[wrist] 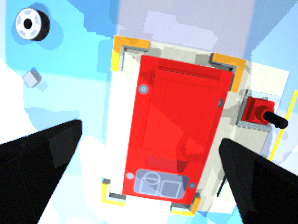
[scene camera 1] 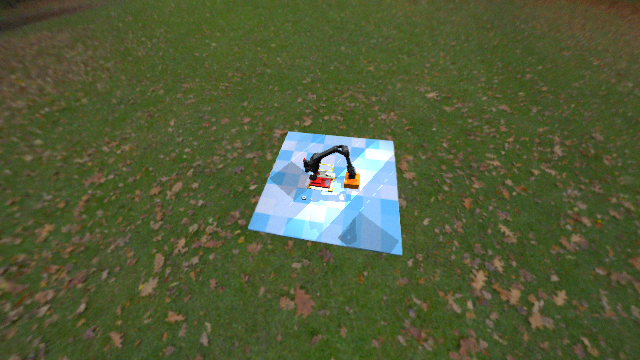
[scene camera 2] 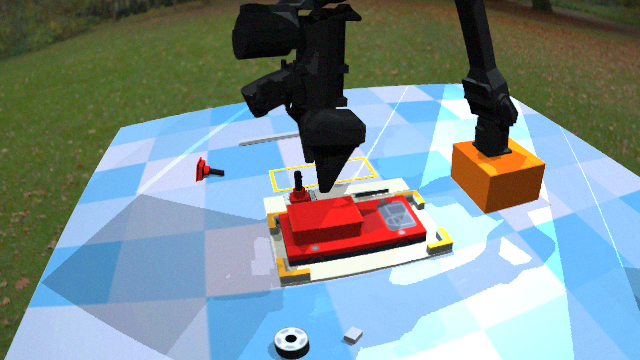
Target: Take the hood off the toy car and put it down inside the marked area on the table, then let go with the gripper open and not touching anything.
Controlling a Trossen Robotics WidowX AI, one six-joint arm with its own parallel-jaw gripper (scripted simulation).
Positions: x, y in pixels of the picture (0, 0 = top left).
Labels:
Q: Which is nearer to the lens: the hood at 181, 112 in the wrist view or the wheel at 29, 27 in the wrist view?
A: The hood.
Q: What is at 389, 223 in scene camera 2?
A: A toy car.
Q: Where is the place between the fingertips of the gripper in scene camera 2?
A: At 316, 176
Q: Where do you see a toy car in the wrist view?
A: At 145, 176

